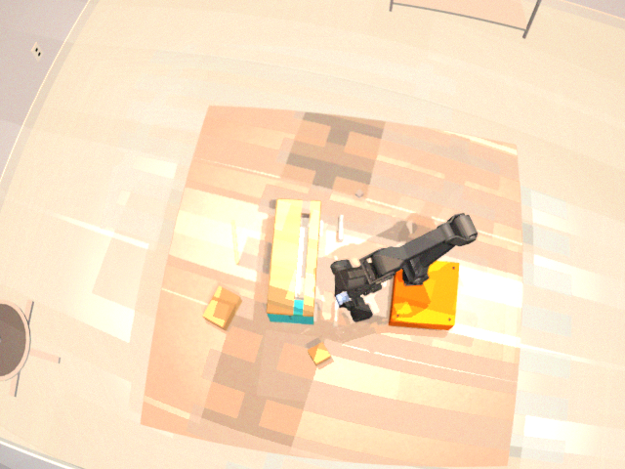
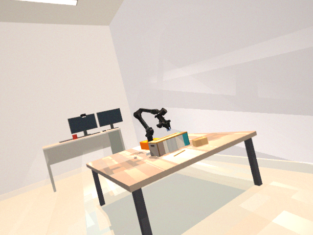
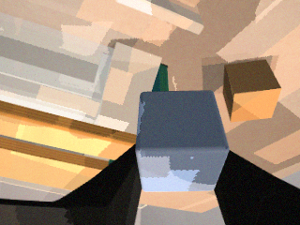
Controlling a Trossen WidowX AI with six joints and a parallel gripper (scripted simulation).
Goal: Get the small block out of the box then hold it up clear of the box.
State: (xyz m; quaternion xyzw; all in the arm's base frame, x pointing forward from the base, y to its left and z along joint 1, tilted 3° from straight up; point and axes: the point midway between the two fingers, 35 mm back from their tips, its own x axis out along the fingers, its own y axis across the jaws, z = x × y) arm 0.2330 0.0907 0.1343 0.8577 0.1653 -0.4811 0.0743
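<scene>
The pale blue block lies 20 mm behind my gripper tip and 10 mm to the right of it. Round my gripper tip: tan block 370 mm ahead, 20 mm to the right, 140 mm below; then thin stick 340 mm ahead, 260 mm to the right, 170 mm below.
</scene>
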